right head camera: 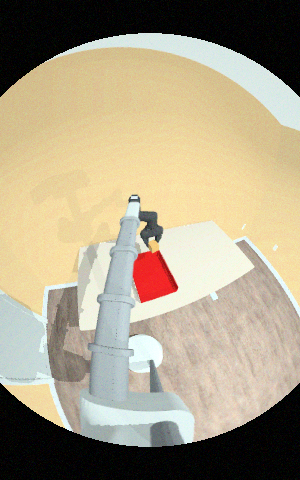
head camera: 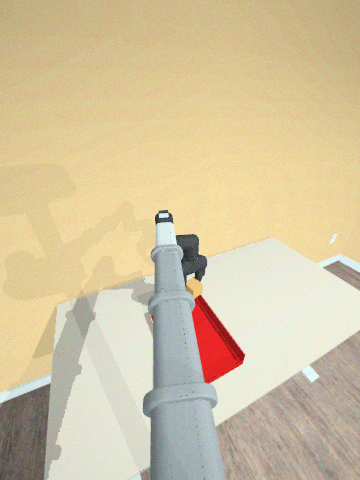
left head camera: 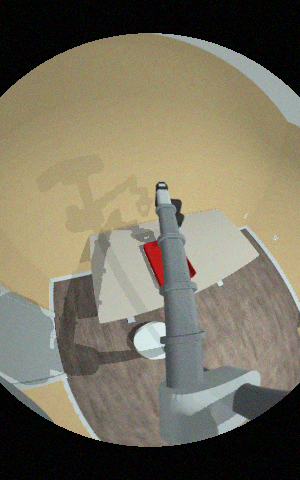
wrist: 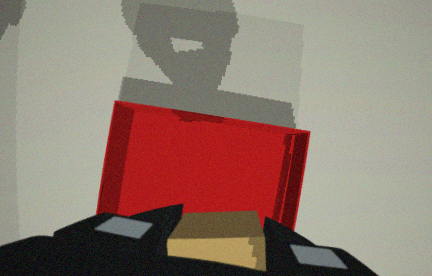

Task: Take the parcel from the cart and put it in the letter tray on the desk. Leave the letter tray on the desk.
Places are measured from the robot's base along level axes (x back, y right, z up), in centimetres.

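Pixels of known places: gripper, fingertip midpoint: [right head camera: 151, 245] [head camera: 190, 287] [wrist: 221, 229]; robot's base, origin of the base link: [right head camera: 141, 352] [left head camera: 153, 339].
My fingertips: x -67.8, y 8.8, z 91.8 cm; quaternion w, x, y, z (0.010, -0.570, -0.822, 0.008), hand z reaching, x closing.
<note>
For each thing: its middle in the pictures, then the offset to it from my fingertips. Level surfaces: height alone.
- small tan box, body centre: [wrist: 220, 267] [head camera: 193, 287] [right head camera: 152, 245] dx +1.8, dy +1.0, dz +1.3 cm
- letter tray, body centre: [wrist: 190, 244] [head camera: 192, 334] [right head camera: 150, 273] [left head camera: 167, 260] dx +9.4, dy -0.4, dz -19.1 cm
- pale desk, its level: dz -22.6 cm
The parcel, a small tan box [head camera: 194, 287] [right head camera: 154, 246] [wrist: 217, 250], is held between the two black fingers of my gripper [right head camera: 153, 244] [wrist: 221, 229], which is shut on it. The letter tray [head camera: 215, 345] [left head camera: 154, 262] [right head camera: 155, 277] [wrist: 200, 165] is red, shallow and open-topped, and lies on the pale desk [head camera: 290, 300] [left head camera: 220, 245] [right head camera: 200, 250] [wrist: 360, 150]. In the wrist view the parcel overlaps the tray's near side; in the right head view it shows at the tray's wall-side end. The parcel appears raised above the desk. The arm hides part of the tray in the head view. The cart cannot be made out.
A tan wall [head camera: 200, 125] [left head camera: 125, 125] [right head camera: 150, 125] rises behind the desk. My telescoping arm [head camera: 177, 350] [left head camera: 180, 310] [right head camera: 115, 310] reaches over the desk. The round white base part [left head camera: 150, 340] [right head camera: 146, 352] shows on the wooden floor in front of the desk. Arm shadows fall across the desk.
</note>
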